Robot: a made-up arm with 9 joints. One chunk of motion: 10 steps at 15 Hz.
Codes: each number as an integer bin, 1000 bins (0 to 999) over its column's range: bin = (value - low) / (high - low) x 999, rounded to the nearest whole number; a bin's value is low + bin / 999 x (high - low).
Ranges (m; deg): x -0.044..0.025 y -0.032..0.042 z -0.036..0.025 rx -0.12..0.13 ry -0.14..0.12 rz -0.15..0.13
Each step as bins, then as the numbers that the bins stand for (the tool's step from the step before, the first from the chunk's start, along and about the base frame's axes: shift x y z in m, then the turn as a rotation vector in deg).
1 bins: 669 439 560 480 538 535
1 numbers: 0.00221 0.00052 -0.00181 0.000 0.000 0.000
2 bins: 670 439 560 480 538 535
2 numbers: 0.00228 0.00052 -0.00181 0.000 0.000 0.000
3 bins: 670 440 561 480 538 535
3 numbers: 0.00228 0.00059 -0.00174 0.000 0.000 0.000
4 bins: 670 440 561 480 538 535
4 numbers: 0.00228 0.00059 -0.00174 0.000 0.000 0.000
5 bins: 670 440 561 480 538 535
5 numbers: 0.00228 0.00059 -0.00174 0.000 0.000 0.000
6 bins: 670 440 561 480 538 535
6 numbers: 0.00228 0.00059 -0.00174 0.000 0.000 0.000
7 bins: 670 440 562 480 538 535
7 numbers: 0.00228 0.00059 -0.00168 0.000 0.000 0.000
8 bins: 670 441 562 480 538 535
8 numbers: 0.00228 0.00067 -0.00168 0.000 0.000 0.000
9 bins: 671 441 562 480 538 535
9 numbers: 0.00235 0.00067 -0.00168 0.000 0.000 0.000
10 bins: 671 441 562 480 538 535
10 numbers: 0.00235 0.00067 -0.00168 0.000 0.000 0.000
